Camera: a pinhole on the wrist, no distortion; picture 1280 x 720 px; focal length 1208.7 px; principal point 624.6 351.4 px. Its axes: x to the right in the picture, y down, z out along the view. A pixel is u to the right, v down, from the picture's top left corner.
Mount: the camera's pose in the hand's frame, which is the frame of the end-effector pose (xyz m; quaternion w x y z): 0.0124 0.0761 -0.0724 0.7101 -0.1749 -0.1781 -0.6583
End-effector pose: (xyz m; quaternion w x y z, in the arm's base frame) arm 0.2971 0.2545 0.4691 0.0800 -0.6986 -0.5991 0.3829
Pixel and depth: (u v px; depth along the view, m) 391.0 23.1 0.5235
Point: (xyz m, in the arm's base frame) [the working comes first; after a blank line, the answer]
In the camera's frame: -0.1012 -0.1422 0.5235

0.4007 -0.1060 0.0668
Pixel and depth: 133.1 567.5 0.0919
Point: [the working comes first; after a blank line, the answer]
In the camera's frame: -0.0374 0.0164 0.0919

0.4230 0.2381 0.3776
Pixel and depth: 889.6 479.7 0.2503
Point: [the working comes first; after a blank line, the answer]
In the camera's frame: 0.0549 0.0266 0.2503

0.3048 0.1871 0.2467
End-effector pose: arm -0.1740 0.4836 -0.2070 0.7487 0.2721 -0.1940 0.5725
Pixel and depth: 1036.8 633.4 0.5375
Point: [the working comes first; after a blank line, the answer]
In the camera's frame: 0.1833 0.1254 0.5375

-0.3045 0.3184 0.2870
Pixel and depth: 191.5 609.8 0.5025
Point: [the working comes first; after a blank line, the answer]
In the camera's frame: -0.1801 0.1074 0.5025

-0.6081 0.4748 0.1568
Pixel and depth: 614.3 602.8 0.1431
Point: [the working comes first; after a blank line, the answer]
In the camera's frame: -0.0012 0.0298 0.1431

-0.3054 0.5092 -0.1159
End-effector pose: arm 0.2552 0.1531 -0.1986 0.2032 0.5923 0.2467 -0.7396
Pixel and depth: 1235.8 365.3 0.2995
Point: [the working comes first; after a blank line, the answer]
In the camera's frame: 0.1514 0.0034 0.2995

0.0996 -0.0770 -0.1823
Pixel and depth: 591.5 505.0 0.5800
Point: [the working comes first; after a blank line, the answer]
In the camera's frame: -0.0159 0.0737 0.5800

0.1313 -0.4045 -0.2398
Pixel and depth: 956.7 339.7 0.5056
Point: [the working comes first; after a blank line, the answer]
In the camera's frame: 0.1389 -0.0049 0.5056

0.0324 -0.2699 -0.1516
